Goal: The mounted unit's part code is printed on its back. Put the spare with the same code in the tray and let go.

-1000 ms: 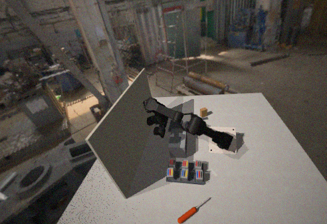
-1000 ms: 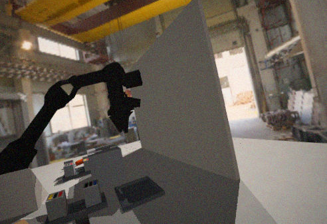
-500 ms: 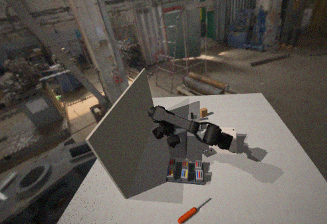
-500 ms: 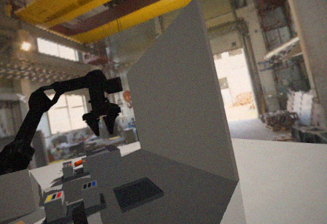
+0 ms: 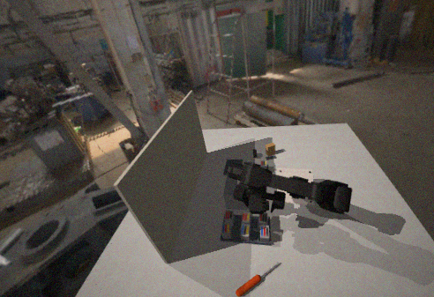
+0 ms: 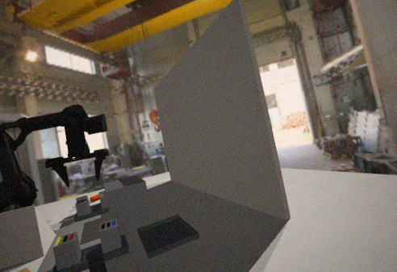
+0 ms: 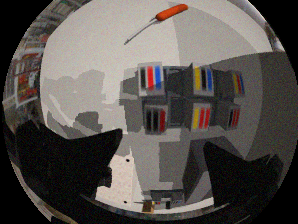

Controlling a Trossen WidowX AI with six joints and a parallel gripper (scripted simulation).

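My gripper tip is now 1 cm past the spare and 7 cm above it. Round my gripper tip: grey mounted unit (12 cm ahead, 13 cm to the right, 6 cm below); then panel (37 cm ahead, 12 cm to the right, 12 cm above); then tray (18 cm ahead, 35 cm to the right, 10 cm below).
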